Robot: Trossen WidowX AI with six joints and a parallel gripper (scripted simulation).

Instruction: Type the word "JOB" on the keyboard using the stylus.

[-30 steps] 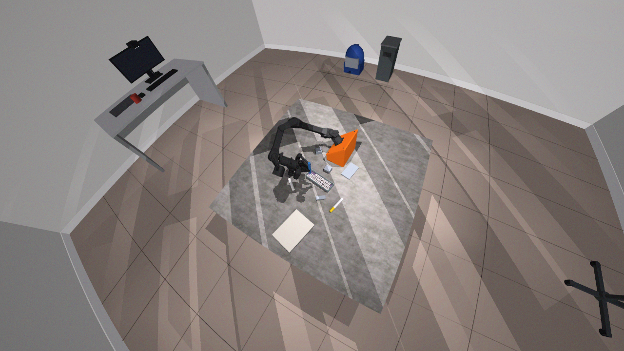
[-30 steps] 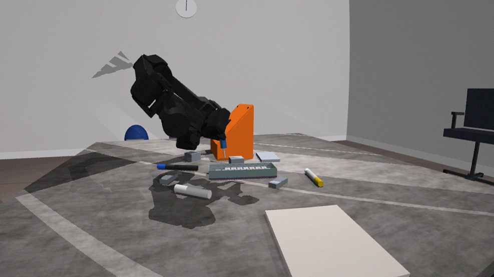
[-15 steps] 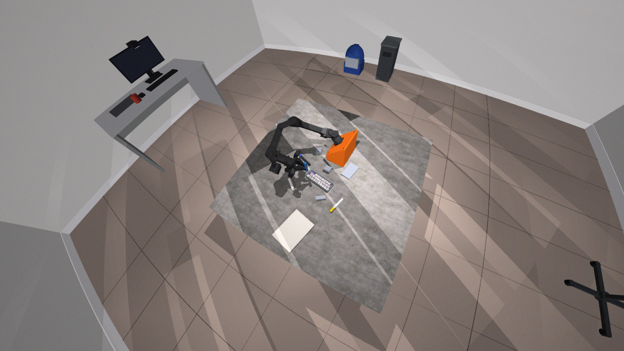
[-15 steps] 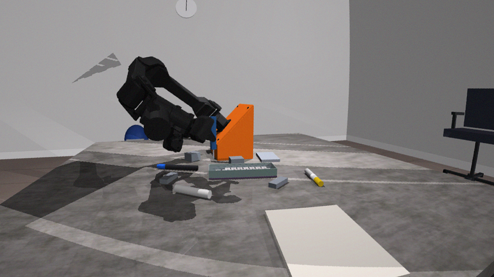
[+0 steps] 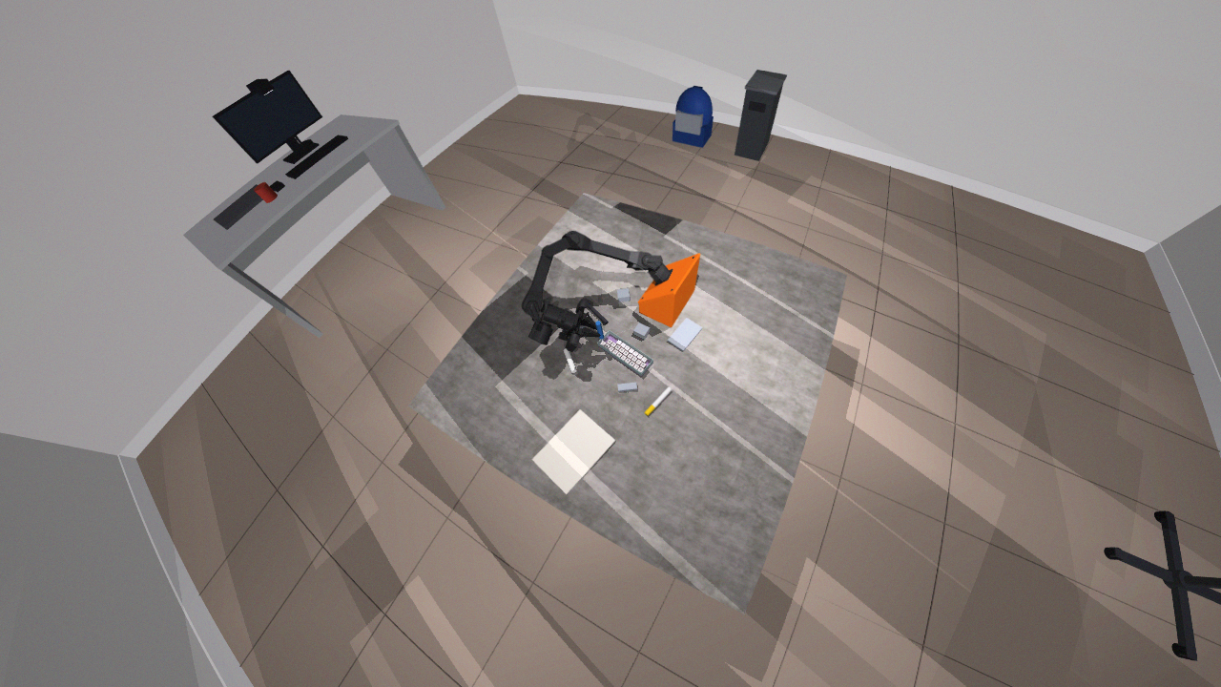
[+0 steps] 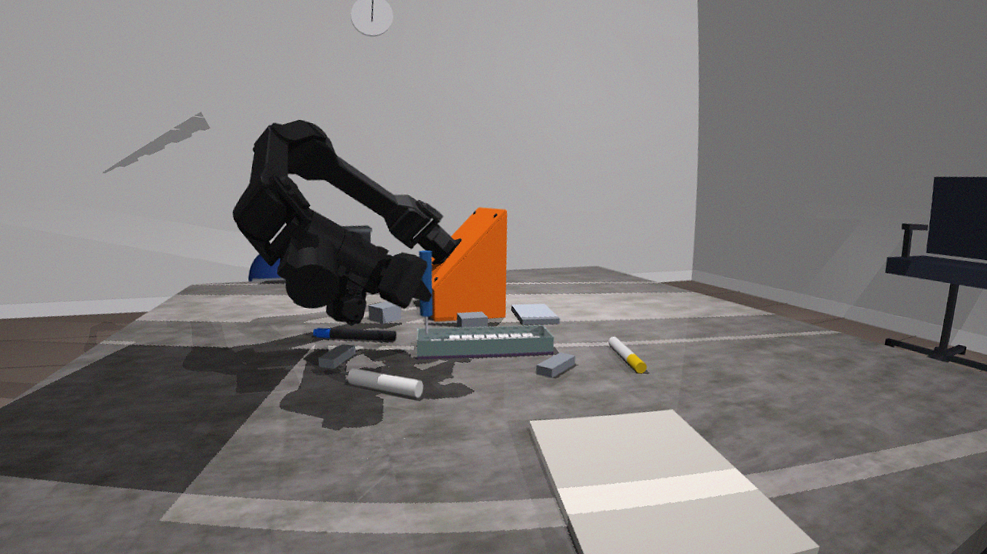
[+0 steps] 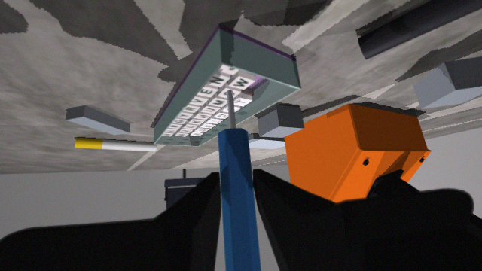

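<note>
Now: the blue stylus 1 cm below my gripper tip. Round my gripper tip: white cylinder: 10 cm ahead, 9 cm to the right, 8 cm below; then yellow-capped marker: 15 cm ahead, 25 cm to the left, 8 cm below; then blue-tipped pen: 13 cm behind, 11 cm to the right, 8 cm below.
</note>
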